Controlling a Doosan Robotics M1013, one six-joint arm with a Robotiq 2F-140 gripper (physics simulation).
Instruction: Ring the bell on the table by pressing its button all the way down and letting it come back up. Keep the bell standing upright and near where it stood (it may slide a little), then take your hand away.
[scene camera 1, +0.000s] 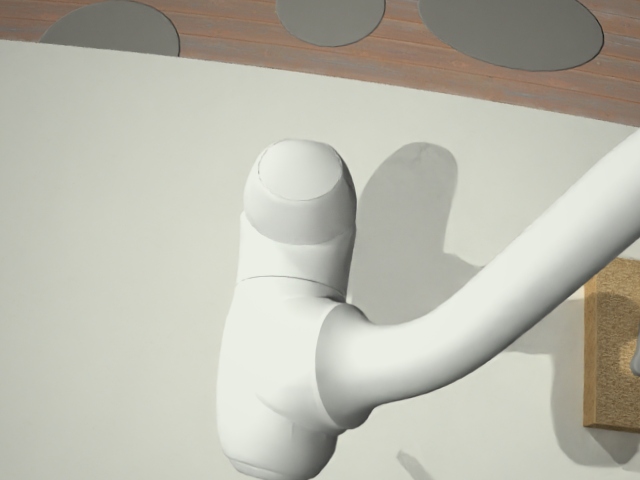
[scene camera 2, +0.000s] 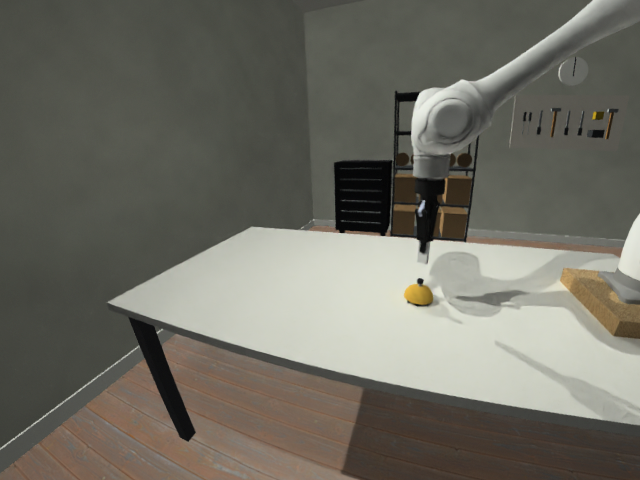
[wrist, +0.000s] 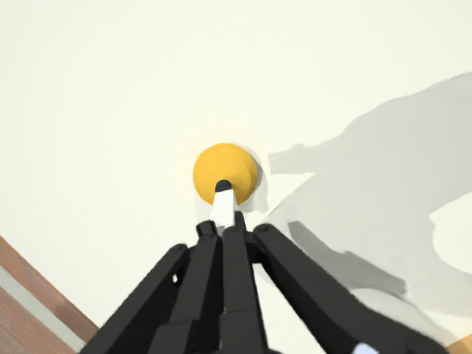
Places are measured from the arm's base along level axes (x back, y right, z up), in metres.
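Pixels of known places: gripper, between the fingertips: (scene camera 2: 422, 262) (wrist: 228, 205).
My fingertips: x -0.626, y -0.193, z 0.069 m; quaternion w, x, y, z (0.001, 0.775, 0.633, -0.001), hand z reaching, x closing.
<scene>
Ahead of a thing's pixels: the offset from my fingertips to its top centre. Level surfaces: height alone.
The bell, a yellow dome @[dz -0.052, dx +0.000, dy -0.008 m] (scene camera 2: 418, 295) (wrist: 220, 165), stands upright on the white table @[dz -0.118 m] (scene camera 2: 289, 310). Its black button @[dz -0.052, dx +0.000, dy -0.008 m] (scene camera 2: 419, 281) (wrist: 223, 186) stands up from the top of the dome. My gripper (scene camera 2: 423, 260) (wrist: 228, 205) is shut and empty, pointing down. In scene camera 2 its light fingertips are above the button, with a visible gap between them and the bell. In the wrist view the fingertips overlap the near edge of the dome, just below the button. In scene camera 1 the arm hides the gripper, and the bell does not show.
The arm (scene camera 1: 273, 351) (scene camera 2: 449, 118) reaches in from the right. Its base stands on a wooden block (scene camera 1: 612, 403) (scene camera 2: 589, 304) at the table's right. A black drawer cabinet (scene camera 2: 362, 196) and a shelf rack stand behind the table. Arm shadows fall right of the bell.
</scene>
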